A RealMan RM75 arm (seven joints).
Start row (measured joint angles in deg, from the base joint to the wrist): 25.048, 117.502, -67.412, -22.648, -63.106, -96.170, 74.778
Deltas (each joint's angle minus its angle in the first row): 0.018, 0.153, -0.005, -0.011, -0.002, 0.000, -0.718; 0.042, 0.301, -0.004, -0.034, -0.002, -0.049, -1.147; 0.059, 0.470, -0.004, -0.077, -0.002, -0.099, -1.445; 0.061, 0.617, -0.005, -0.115, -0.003, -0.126, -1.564; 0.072, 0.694, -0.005, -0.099, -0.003, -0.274, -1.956; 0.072, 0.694, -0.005, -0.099, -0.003, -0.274, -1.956; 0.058, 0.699, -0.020, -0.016, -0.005, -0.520, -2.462; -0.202, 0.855, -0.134, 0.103, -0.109, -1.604, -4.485; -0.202, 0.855, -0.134, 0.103, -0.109, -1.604, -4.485; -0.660, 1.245, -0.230, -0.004, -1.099, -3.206, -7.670; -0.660, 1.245, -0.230, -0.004, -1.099, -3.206, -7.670; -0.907, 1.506, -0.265, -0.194, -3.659, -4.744, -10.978; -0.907, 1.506, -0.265, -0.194, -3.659, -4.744, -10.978
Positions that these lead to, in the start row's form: 25.066, 117.655, -67.417, -22.659, -63.108, -96.170, 74.060; 25.090, 117.803, -67.416, -22.682, -63.108, -96.219, 73.631; 25.107, 117.972, -67.416, -22.725, -63.108, -96.269, 73.333; 25.109, 118.119, -67.417, -22.763, -63.109, -96.296, 73.214; 25.120, 118.196, -67.417, -22.747, -63.109, -96.444, 72.822; 25.120, 118.196, -67.417, -22.747, -63.109, -96.444, 72.822; 25.106, 118.201, -67.432, -22.664, -63.111, -96.690, 72.316; 24.846, 118.357, -67.546, -22.545, -63.215, -97.774, 70.293; 24.846, 118.357, -67.546, -22.545, -63.215, -97.774, 70.293; 24.388, 118.747, -67.642, -22.652, -64.205, -99.376, 67.108; 24.388, 118.747, -67.642, -22.652, -64.205, -99.376, 67.108; 24.141, 119.008, -67.677, -22.842, -66.765, -100.914, 63.800; 24.141, 119.008, -67.677, -22.842, -66.765, -100.914, 63.800
